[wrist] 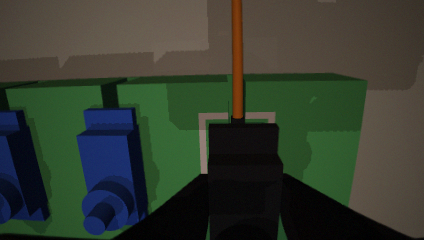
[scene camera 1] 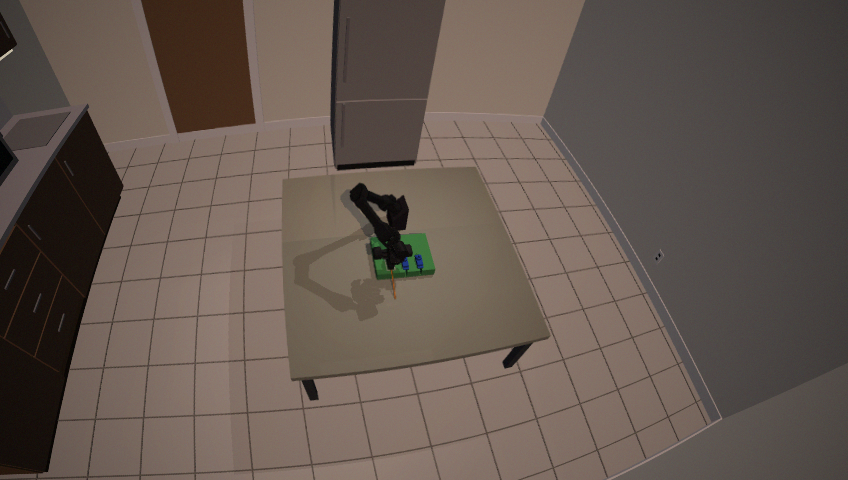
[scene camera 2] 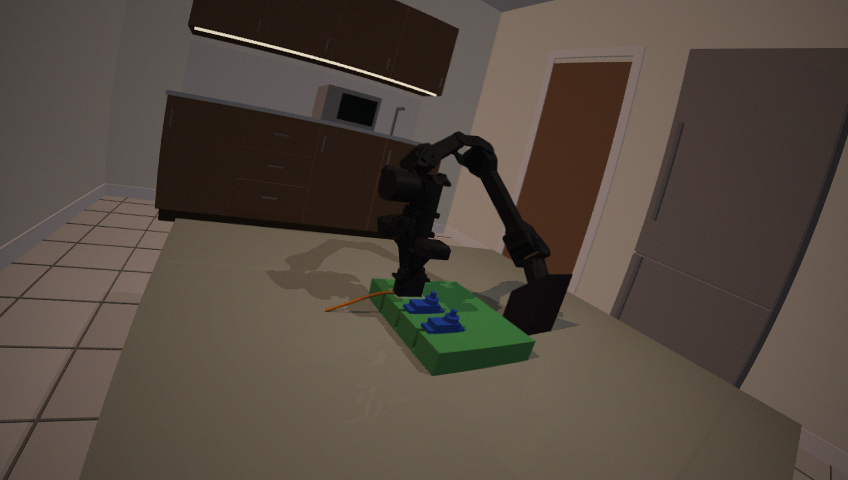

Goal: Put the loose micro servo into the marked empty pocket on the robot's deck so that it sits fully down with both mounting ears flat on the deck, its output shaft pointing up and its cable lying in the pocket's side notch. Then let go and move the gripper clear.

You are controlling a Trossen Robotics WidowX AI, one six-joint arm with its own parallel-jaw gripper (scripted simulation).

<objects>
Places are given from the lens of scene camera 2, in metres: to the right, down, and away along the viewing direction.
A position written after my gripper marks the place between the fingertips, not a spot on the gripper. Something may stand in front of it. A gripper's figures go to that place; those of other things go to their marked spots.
my gripper (scene camera 2: 405, 275): -0.04, 0.08, 0.77
micro servo (scene camera 2: 402, 287): -0.04, 0.10, 0.75
</objects>
